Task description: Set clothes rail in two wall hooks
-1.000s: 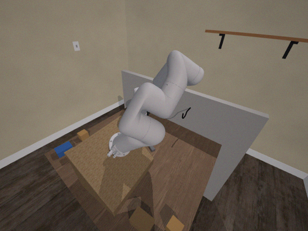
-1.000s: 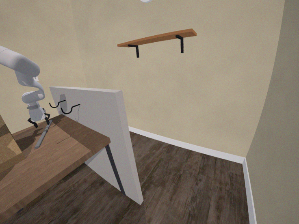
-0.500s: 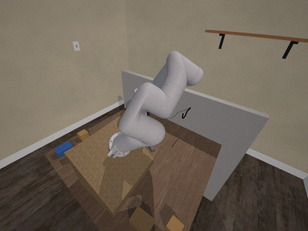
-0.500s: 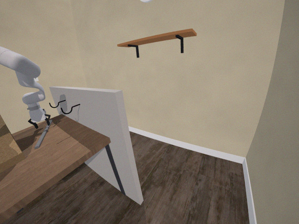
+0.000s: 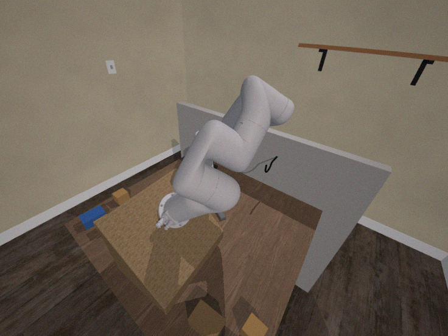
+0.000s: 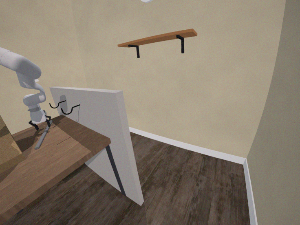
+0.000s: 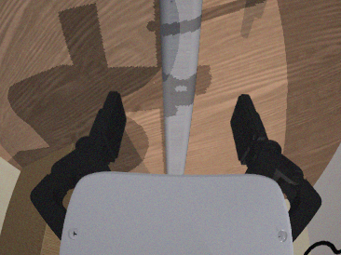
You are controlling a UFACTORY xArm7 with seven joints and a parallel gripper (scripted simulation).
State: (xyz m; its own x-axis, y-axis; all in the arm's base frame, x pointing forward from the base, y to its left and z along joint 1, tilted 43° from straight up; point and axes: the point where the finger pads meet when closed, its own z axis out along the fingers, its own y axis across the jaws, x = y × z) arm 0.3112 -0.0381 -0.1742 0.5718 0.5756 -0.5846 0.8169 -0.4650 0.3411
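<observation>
The grey clothes rail lies 4 cm below my hand. The rest, counted from my hand: white wall panel: 25 cm ahead, 18 cm to the right, 27 cm below.
</observation>
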